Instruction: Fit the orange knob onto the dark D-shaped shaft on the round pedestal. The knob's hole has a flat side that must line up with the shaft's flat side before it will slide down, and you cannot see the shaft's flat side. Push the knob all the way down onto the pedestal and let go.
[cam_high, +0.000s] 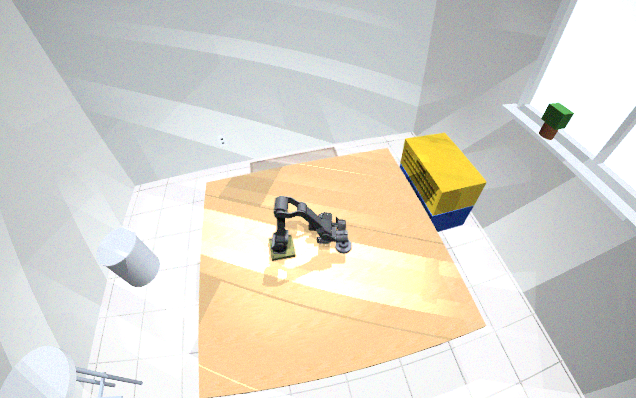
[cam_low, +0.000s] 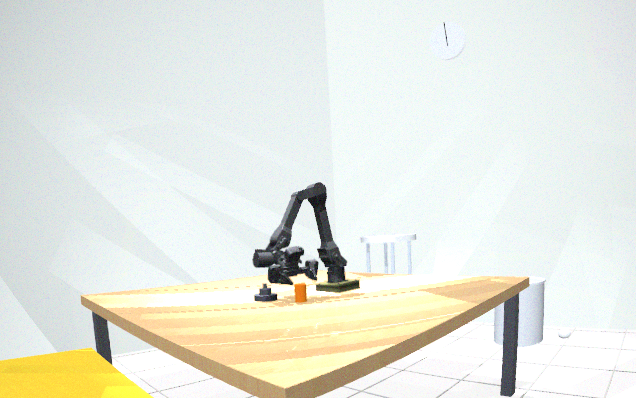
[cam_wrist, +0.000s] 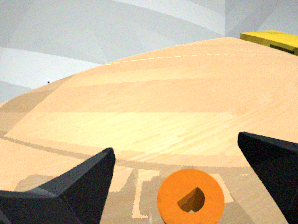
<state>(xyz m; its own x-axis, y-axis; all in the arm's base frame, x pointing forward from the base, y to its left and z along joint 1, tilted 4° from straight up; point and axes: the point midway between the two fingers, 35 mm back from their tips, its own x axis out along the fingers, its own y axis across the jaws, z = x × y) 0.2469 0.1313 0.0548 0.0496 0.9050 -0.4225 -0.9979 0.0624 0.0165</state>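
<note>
Now: gripper tip 4 cm above the orange knob and 3 cm to the left of it. Also, from my gripper tip: dark shaft (15 cm to the right, 8 cm ahead, 4 cm below).
</note>
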